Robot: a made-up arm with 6 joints.
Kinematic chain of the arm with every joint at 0, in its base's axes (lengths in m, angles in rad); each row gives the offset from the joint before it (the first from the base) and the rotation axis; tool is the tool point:
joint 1: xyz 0 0 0.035 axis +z
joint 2: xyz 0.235 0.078 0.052 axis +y
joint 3: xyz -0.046 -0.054 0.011 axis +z
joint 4: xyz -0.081 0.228 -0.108 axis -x
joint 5: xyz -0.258 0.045 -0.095 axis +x
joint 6: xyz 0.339 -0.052 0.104 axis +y
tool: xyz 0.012 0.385 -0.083
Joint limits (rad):
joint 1: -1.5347..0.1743
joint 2: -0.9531..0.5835
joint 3: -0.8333..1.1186
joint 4: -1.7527..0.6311
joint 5: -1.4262..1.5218
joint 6: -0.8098..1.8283
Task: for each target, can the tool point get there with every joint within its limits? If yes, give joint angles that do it. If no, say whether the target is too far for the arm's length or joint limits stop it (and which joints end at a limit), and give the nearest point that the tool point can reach.
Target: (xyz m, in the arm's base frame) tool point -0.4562 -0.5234 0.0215
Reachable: no: joint limits stop it (at a limit: joint 1, joint 2, joint 3, joint 4, joint 6) | nearest point -0.0483 -0.3201 -0.0508 | short by 0.462 m
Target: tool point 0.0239 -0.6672 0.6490
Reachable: no: joint limits stop it (at a limit: joint 1, joint 3, joint 4, joint 6) | nearest point 0.2159 -0.4656 0.3963 | short by 0.376 m
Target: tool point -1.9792 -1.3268 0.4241
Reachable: no: too far | nearest point -0.5127 0.1218 0.1184 | short by 2.084 m
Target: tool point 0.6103 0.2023 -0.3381
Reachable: yes | joints -0.2266 -0.6262 -0.3101 0.3103 -1.1527 0.7195
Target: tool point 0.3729 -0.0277 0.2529
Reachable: yes | joints -0.9562 -0.1292 -0.4983 -0.3516 1.1772 1.0301
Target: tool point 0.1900 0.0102 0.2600
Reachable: yes | joints -0.9056 0.0294 0.0431 -1.0068 0.9550 1.3724
